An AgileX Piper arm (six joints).
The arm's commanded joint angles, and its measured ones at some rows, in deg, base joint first. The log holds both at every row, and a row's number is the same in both.
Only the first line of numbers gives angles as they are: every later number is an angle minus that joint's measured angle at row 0.
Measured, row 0:
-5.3, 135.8, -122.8, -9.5, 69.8, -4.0
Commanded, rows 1 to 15:
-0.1, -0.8, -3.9, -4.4, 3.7, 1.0
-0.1, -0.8, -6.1, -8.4, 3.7, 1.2
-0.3, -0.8, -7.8, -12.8, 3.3, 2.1
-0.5, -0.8, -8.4, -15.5, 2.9, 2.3
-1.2, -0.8, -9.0, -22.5, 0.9, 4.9
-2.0, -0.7, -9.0, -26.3, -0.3, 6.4
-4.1, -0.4, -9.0, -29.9, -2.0, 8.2
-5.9, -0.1, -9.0, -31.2, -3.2, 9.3
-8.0, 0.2, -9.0, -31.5, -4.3, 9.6
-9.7, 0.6, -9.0, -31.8, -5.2, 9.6
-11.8, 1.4, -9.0, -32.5, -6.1, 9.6
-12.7, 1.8, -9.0, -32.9, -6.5, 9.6
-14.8, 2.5, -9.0, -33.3, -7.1, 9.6
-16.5, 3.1, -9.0, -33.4, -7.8, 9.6
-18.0, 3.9, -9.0, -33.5, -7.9, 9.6
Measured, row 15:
-16.0, 3.0, -8.8, -32.6, -7.0, 9.3
